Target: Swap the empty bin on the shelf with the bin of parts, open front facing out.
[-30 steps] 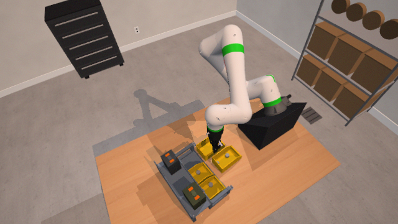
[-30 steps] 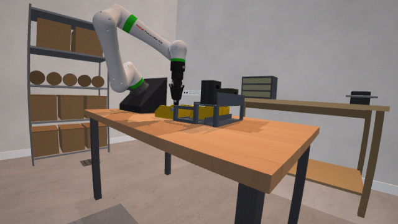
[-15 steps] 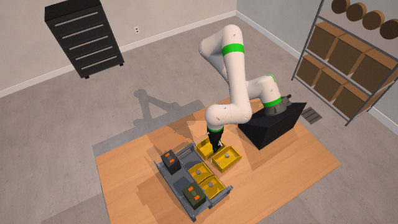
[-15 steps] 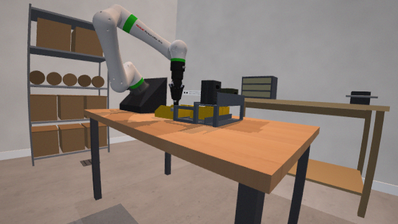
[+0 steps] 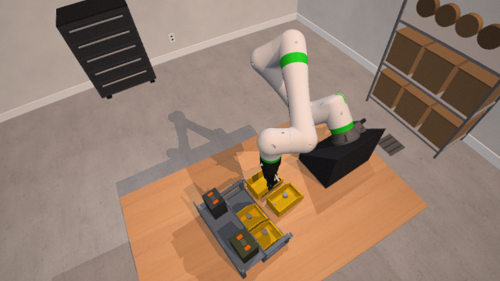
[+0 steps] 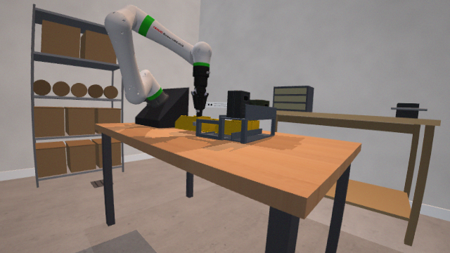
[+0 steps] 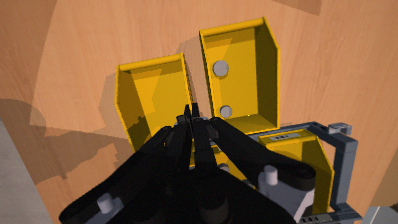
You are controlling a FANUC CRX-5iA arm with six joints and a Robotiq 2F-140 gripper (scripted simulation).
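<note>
Right now my hand is 8 cm above the grey round part, 6 cm to the right of it and 6 cm past it. Round my hand: grey shelf (21 cm ahead, 7 cm to the left, 3 cm below).
</note>
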